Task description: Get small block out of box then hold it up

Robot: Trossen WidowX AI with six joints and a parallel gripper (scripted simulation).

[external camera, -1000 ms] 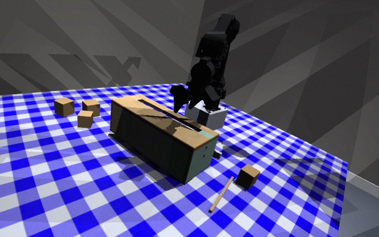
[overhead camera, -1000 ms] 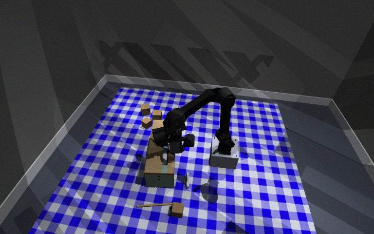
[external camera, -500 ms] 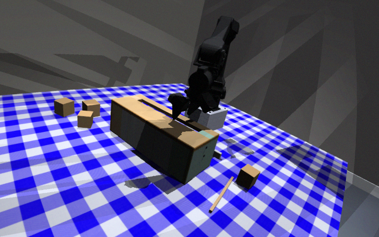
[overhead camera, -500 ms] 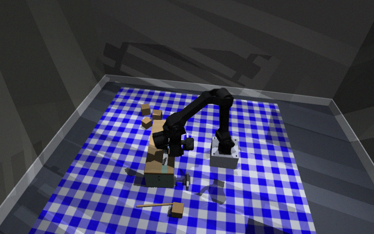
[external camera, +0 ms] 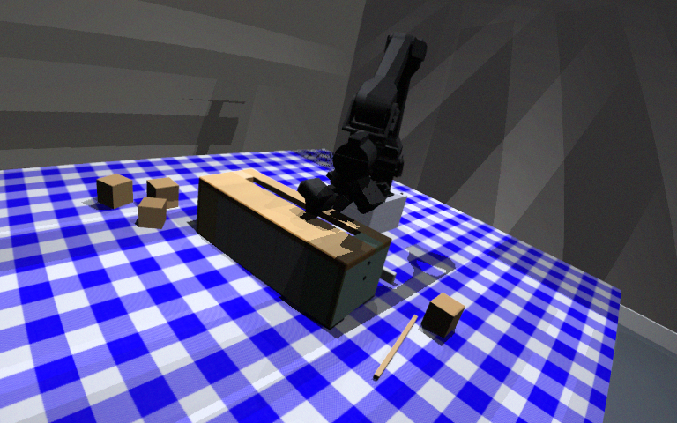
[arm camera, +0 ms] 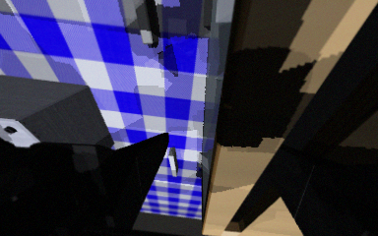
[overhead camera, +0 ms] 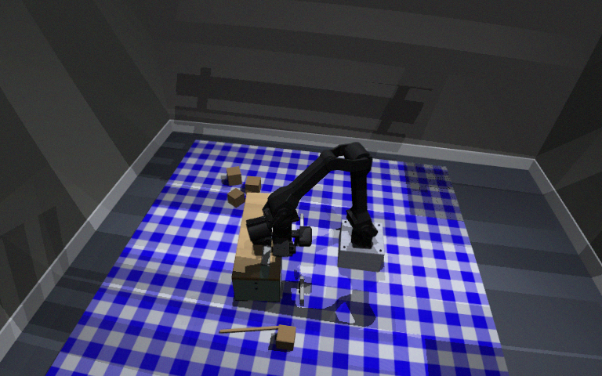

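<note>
Right now my gripper tip is 5 cm short of the bluish-grey block, 3 cm to the left of it and 1 cm above it. From my gripper tip the other things lie so: thin brown stick 6 cm ahead, 27 cm to the left, 9 cm below.
</note>
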